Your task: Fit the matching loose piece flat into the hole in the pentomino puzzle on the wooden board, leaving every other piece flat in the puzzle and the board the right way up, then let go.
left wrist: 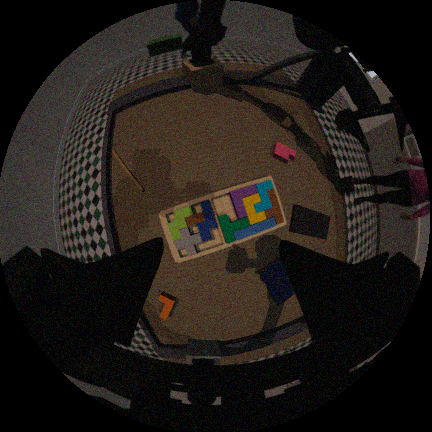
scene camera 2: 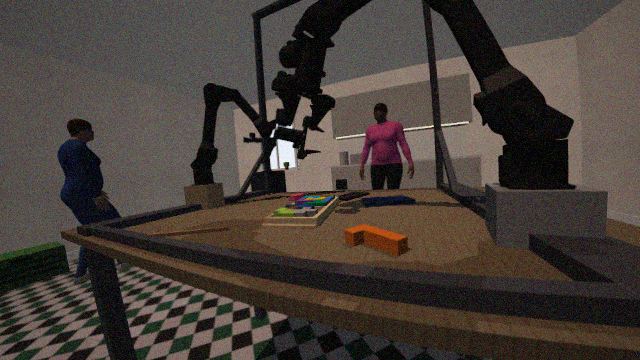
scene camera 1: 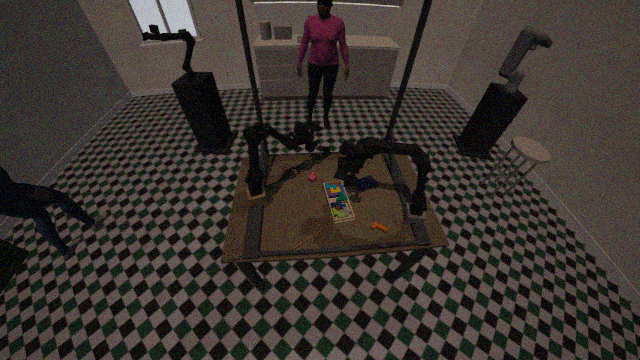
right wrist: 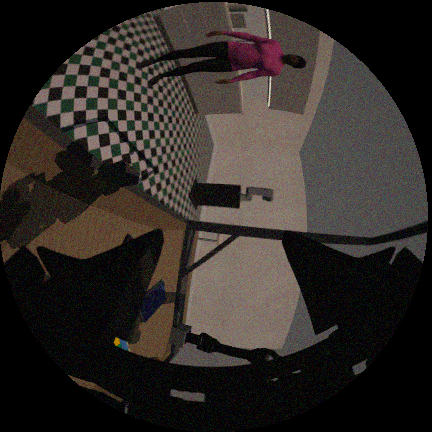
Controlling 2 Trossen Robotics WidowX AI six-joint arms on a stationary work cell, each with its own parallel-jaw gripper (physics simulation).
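Frame: origin at the left arm's base, x ahead, y left, z up, level; centimetres.
Where they show: left gripper, fingertip midpoint: [left wrist: 223, 245] [scene camera 2: 301, 128] [scene camera 1: 344, 179] [right wrist: 193, 398]; right gripper, fingertip midpoint: [left wrist: 384, 149] [scene camera 2: 322, 141] [scene camera 1: 321, 134] [right wrist: 224, 236]; left arm's base, link origin: [left wrist: 202, 363] [scene camera 2: 532, 186] [scene camera 1: 415, 210] [right wrist: 186, 336]; right arm's base, link origin: [left wrist: 201, 61] [scene camera 2: 203, 184] [scene camera 1: 255, 191].
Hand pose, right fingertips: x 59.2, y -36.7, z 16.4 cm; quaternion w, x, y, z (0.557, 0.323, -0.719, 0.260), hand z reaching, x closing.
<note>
Things, the pixels of their top centre, and the offset from my right fingertips.
- wooden puzzle board, top centre: [left wrist: 223, 218] [scene camera 2: 308, 205] [scene camera 1: 338, 199] dx -15.0, dy +32.0, dz -21.9 cm
- loose pink piece, top centre: [left wrist: 285, 151] [scene camera 2: 298, 194] [scene camera 1: 313, 175] dx +2.9, dy +15.8, dz -21.6 cm
- loose orange L-like piece, top centre: [scene camera 2: 373, 233] [left wrist: 162, 307] [scene camera 1: 379, 227] dx -39.3, dy +47.4, dz -21.6 cm
- blue flat object, top centre: [left wrist: 282, 281] [scene camera 2: 386, 198] [right wrist: 154, 300] [scene camera 1: 366, 182] dx -31.8, dy +15.1, dz -22.5 cm
- black slab, top centre: [left wrist: 312, 222] [scene camera 2: 351, 194] [scene camera 1: 342, 170] dx -15.7, dy +6.6, dz -22.9 cm
- thin stick, top centre: [scene camera 2: 184, 230] [left wrist: 124, 167] [scene camera 1: 308, 238] dx -1.9, dy +58.8, dz -22.9 cm
The wooden puzzle board [scene camera 1: 344, 221] [scene camera 2: 290, 223] [left wrist: 169, 237] lies right way up on the table with coloured pieces in two compartments. In the left wrist view a pale, blocky hole [left wrist: 223, 206] shows beside the purple and green pieces; the other compartment also has pale gaps. A loose pink piece [scene camera 1: 312, 176] [scene camera 2: 296, 197] [left wrist: 284, 151] lies beyond the board. A loose orange L-like piece [scene camera 1: 380, 227] [scene camera 2: 377, 239] [left wrist: 167, 305] lies nearer the left arm's base. My left gripper [scene camera 2: 297, 120] [left wrist: 223, 245] is open and empty above the board. My right gripper [scene camera 2: 321, 141] [right wrist: 224, 236] is open and empty, raised over the table's far side.
A blue flat object [scene camera 1: 367, 182] [scene camera 2: 389, 201] [left wrist: 276, 281] [right wrist: 154, 301] and a black slab [scene camera 2: 354, 195] [left wrist: 310, 221] lie near the board. A thin stick [scene camera 1: 307, 239] [scene camera 2: 192, 231] [left wrist: 129, 169] lies towards the table's near edge. Dark frame bars edge the table.
</note>
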